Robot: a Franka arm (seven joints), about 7 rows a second.
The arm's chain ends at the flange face. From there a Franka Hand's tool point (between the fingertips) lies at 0.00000 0.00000 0.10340 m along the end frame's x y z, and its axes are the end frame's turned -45 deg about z.
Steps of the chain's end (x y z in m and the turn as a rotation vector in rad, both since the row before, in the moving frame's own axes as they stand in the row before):
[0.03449 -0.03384 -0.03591 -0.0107 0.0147 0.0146]
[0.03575 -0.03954 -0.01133 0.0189 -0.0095 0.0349]
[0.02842 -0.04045 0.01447 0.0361 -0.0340 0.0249]
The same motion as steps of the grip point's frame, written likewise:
[0.04860 0.00232 -0.03593 -0.0180 0.0028 0.0146]
[0.05396 -0.00474 -0.01135 0.0201 0.0066 0.0349]
[0.04892 -0.01363 0.01434 0.0496 0.0015 0.0249]

